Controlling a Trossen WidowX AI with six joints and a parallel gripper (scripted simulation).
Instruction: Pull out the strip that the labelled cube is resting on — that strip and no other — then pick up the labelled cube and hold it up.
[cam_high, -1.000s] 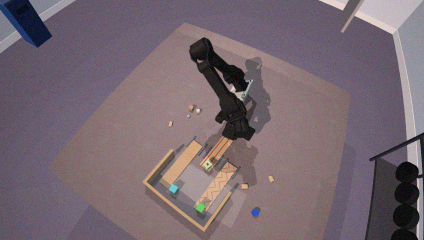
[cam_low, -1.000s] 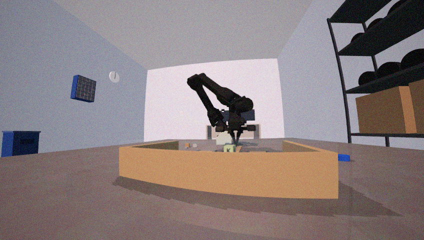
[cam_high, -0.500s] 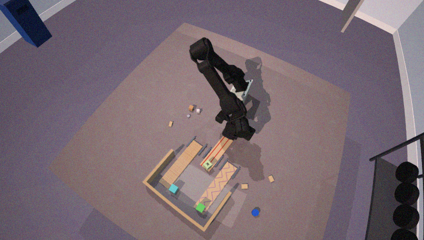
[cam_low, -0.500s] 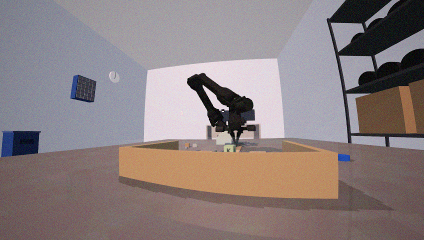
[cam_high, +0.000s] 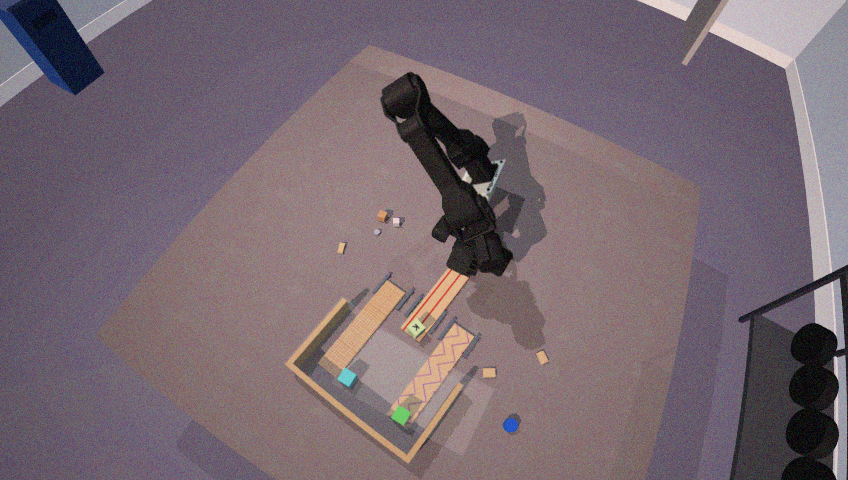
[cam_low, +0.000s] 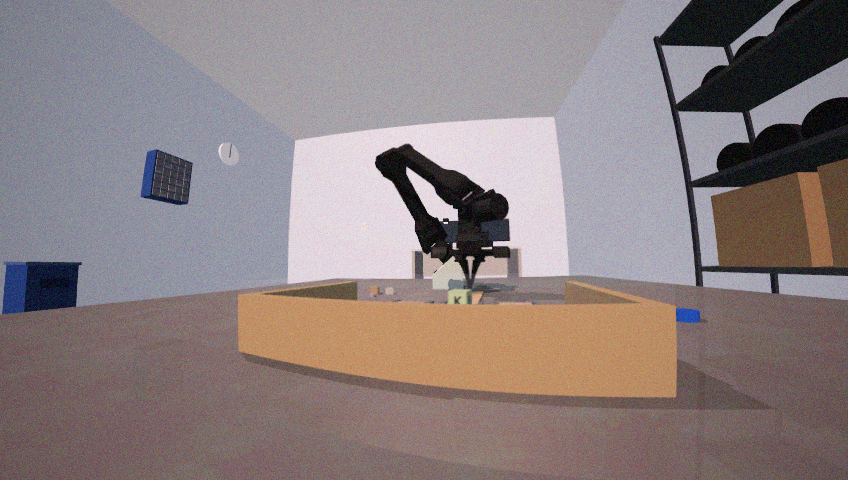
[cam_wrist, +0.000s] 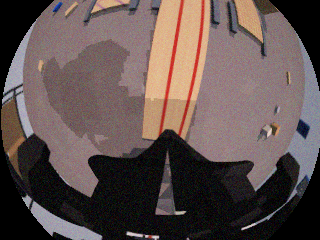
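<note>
My gripper tip is now 11 cm short of the red-lined strip, 2 cm to the left of it and 1 cm above it. The rest, counted from my gripper tip: blue disc (33 cm ahead, 23 cm to the left, 1 cm below); pale green cube labelled k (21 cm ahead, 4 cm to the right).
</note>
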